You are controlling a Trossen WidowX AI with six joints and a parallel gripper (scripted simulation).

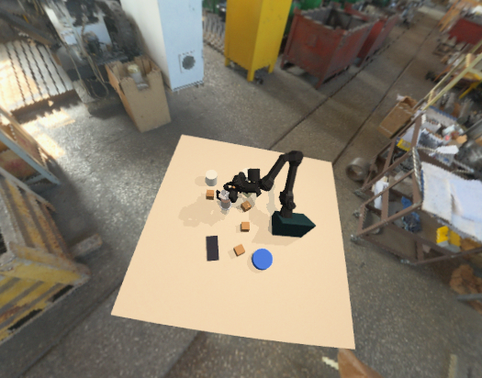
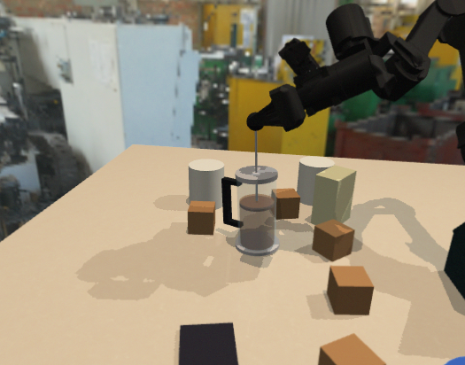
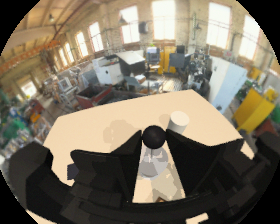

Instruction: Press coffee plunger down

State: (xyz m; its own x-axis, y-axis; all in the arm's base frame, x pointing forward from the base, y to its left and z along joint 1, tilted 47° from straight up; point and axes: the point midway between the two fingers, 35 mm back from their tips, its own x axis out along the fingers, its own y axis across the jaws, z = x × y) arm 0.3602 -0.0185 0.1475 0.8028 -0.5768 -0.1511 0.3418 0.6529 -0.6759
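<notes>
The glass coffee press is 10 mm to the right of my gripper tip and 120 mm below it. Round my gripper tip: pale green block: 180 mm behind, 100 mm to the right, 180 mm below; then blue disc: 250 mm behind, 360 mm to the left, 220 mm below; then dark flat slab: 50 mm ahead, 300 mm to the left, 230 mm below.
</notes>
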